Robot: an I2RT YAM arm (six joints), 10 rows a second.
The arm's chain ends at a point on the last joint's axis. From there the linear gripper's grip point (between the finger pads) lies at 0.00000 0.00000 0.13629 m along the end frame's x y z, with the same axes.
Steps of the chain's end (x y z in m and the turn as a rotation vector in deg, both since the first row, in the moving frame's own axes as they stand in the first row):
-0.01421, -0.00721, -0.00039, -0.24, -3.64, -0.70
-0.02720, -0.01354, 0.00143, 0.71, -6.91, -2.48
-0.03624, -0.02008, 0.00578, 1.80, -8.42, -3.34
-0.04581, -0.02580, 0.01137, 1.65, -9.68, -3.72
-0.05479, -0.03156, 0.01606, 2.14, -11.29, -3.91
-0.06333, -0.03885, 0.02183, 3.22, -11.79, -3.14
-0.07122, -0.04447, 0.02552, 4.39, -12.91, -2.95
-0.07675, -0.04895, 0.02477, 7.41, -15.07, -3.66
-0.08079, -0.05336, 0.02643, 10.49, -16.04, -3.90
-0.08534, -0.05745, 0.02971, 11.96, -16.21, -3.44
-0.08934, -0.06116, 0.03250, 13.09, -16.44, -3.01
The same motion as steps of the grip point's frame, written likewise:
-0.02286, -0.00659, -0.00067, -0.24, -3.64, -0.70
-0.04363, -0.01487, 0.00043, 0.71, -6.91, -2.48
-0.05631, -0.02376, 0.00424, 1.80, -8.42, -3.34
-0.06883, -0.02896, 0.00937, 1.65, -9.68, -3.72
-0.08162, -0.03570, 0.01333, 2.14, -11.29, -3.91
-0.09136, -0.04568, 0.01874, 3.22, -11.79, -3.14
-0.10189, -0.05402, 0.02168, 4.39, -12.91, -2.95
-0.11262, -0.06518, 0.01896, 7.41, -15.07, -3.66
-0.11905, -0.07654, 0.01888, 10.49, -16.04, -3.90
-0.12393, -0.08415, 0.02138, 11.96, -16.21, -3.44
-0.12837, -0.09057, 0.02344, 13.09, -16.44, -3.01

